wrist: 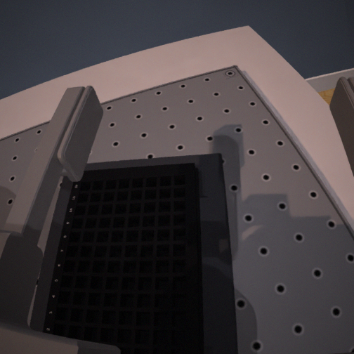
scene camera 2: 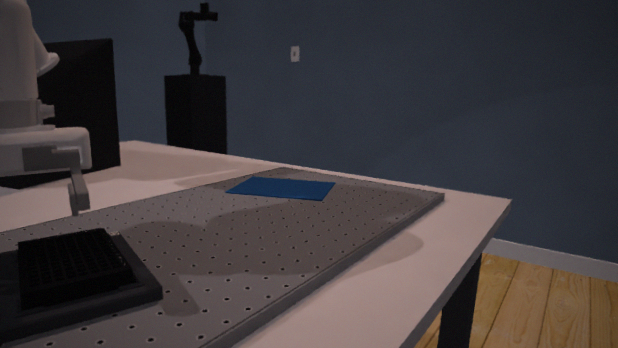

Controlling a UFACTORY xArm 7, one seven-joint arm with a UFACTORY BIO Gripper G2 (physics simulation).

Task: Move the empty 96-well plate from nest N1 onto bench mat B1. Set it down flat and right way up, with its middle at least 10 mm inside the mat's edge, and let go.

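Note:
The black 96-well plate (scene camera 2: 72,257) (wrist: 131,250) sits right way up in the dark nest N1 (scene camera 2: 148,289) (wrist: 218,235). My gripper (wrist: 214,131) is open with nothing between its fingers. It hangs above the plate and nest; in the wrist view one finger is at the left, over the plate's left edge, and the other is at the right border, well off to the plate's right. In scene camera 2 one finger shows at the left, higher than the plate. The blue bench mat B1 (scene camera 2: 282,189) lies flat near the far end of the perforated board and does not show in the wrist view.
The grey perforated board (scene camera 2: 250,240) (wrist: 280,160) bears the nest and the mat and lies on a pale table (scene camera 2: 390,265) (wrist: 200,55). A large black panel (scene camera 2: 82,105) stands behind the arm. A black pedestal (scene camera 2: 196,112) with a small dark arm (scene camera 2: 192,42) stands beyond the table.

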